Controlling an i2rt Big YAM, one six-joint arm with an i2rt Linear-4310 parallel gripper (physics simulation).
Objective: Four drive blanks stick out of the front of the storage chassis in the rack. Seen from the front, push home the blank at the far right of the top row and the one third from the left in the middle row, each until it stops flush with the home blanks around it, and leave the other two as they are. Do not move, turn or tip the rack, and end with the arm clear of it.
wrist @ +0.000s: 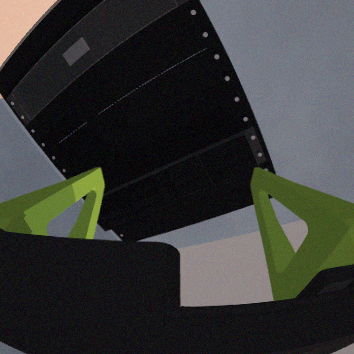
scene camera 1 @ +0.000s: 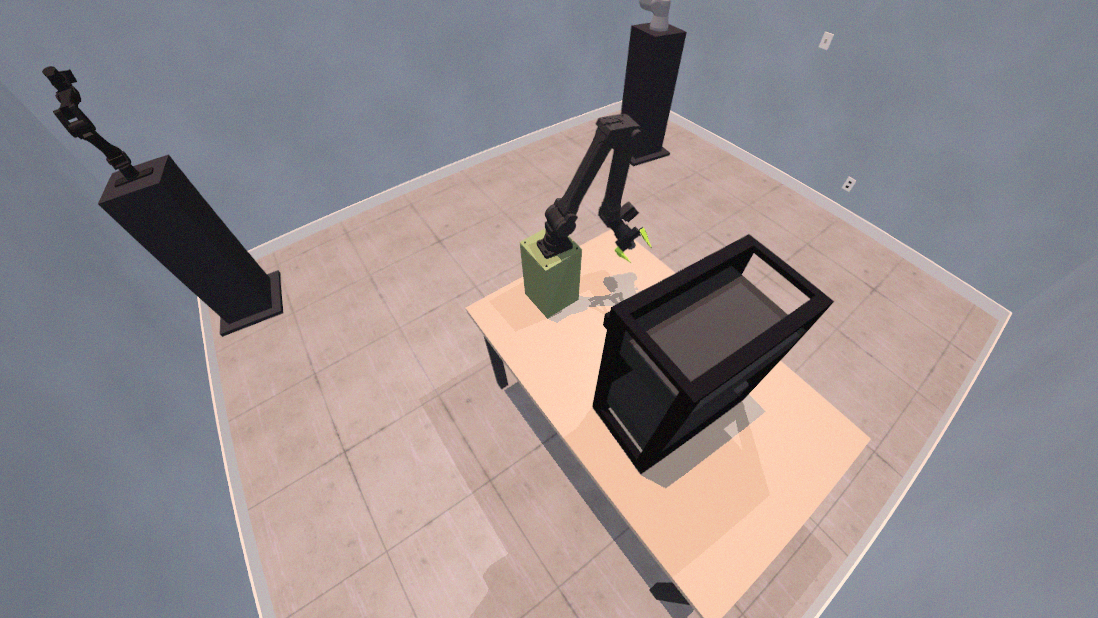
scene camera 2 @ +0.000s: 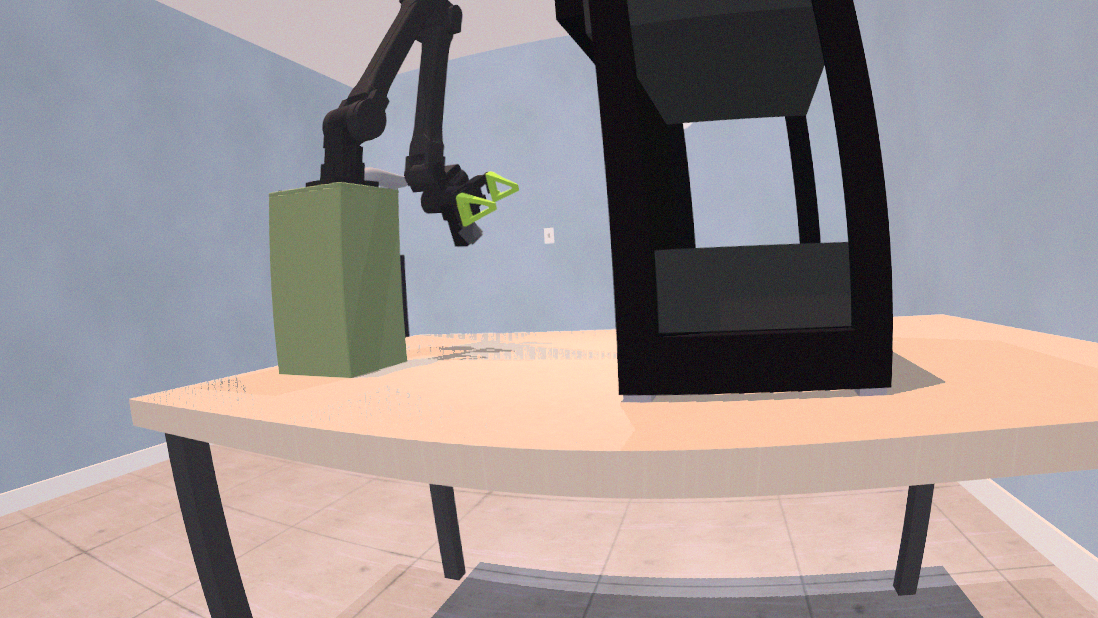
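Seen in the pictures: gripper, between the fingertips: (wrist: 176,175) (scene camera 1: 641,255) (scene camera 2: 507,196); arm's base, origin of its link: (scene camera 1: 554,246) (scene camera 2: 342,190).
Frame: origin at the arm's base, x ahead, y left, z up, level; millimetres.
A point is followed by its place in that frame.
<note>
The black rack (scene camera 1: 666,429) @[x 805, y -101, z 102 mm] (scene camera 2: 637,307) @[x 553, y -119, z -219 mm] (wrist: 220,70) @[x 493, y 358, z -23 mm] stands upright on the table. The storage chassis (scene camera 2: 726,69) @[x 658, y 96, z 106 mm] is a dark grey box in its upper part. In the wrist view the rack's front is tilted and very dark; the chassis front (wrist: 175,187) @[x 495, y 154, z 165 mm] shows faintly between and beyond the fingers. Single drive blanks cannot be made out in any view, so how far each sticks out is hidden. My gripper (scene camera 1: 640,254) @[x 186, y 280, z -15 mm] (scene camera 2: 507,196) @[x 186, y 280, z -15 mm] (wrist: 176,175) @[x 186, y 280, z -15 mm] is open with nothing between its green fingers. It hangs in the air before the rack's front, apart from it and below the chassis.
A dark part (scene camera 2: 577,26) @[x 491, y -61, z 137 mm] juts from the rack's front, high on the arm's side. A lower grey box (scene camera 2: 753,287) @[x 671, y -75, z -205 mm] sits in the rack's base. The arm stands on a green pedestal (scene camera 1: 551,284) @[x 87, y -60, z -107 mm] (scene camera 2: 311,284) @[x 22, y -96, z -166 mm] on the table (scene camera 1: 553,360) @[x 287, y -156, z -317 mm] (scene camera 2: 499,399) @[x 393, y -132, z -317 mm]. Two black pillars stand farther off.
</note>
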